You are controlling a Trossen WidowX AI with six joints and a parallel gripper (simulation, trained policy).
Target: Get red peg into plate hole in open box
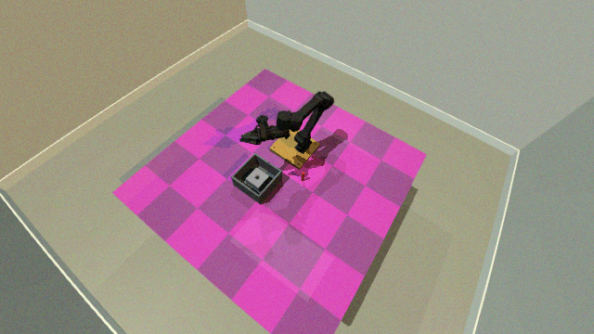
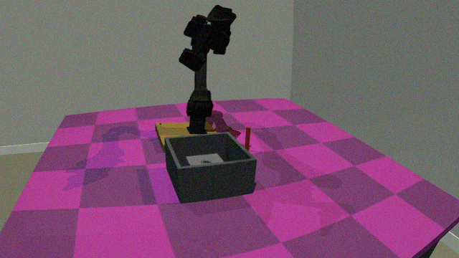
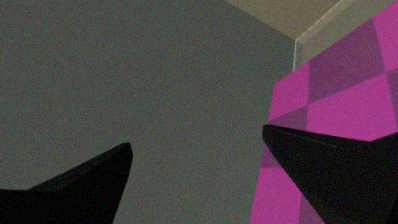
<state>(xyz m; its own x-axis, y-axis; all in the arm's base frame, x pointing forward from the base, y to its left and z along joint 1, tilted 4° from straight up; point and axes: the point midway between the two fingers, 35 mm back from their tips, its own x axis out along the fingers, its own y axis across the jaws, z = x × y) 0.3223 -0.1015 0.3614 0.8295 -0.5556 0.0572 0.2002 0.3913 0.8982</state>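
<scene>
Right now the red peg is 350 mm below my gripper tip, 220 mm to the left of it and 190 mm behind it. From my gripper tip the other things lie so: dark grey box: 360 mm below, 40 mm to the left, 20 mm behind; light grey plate: 340 mm below, 40 mm to the left, 20 mm behind.
</scene>
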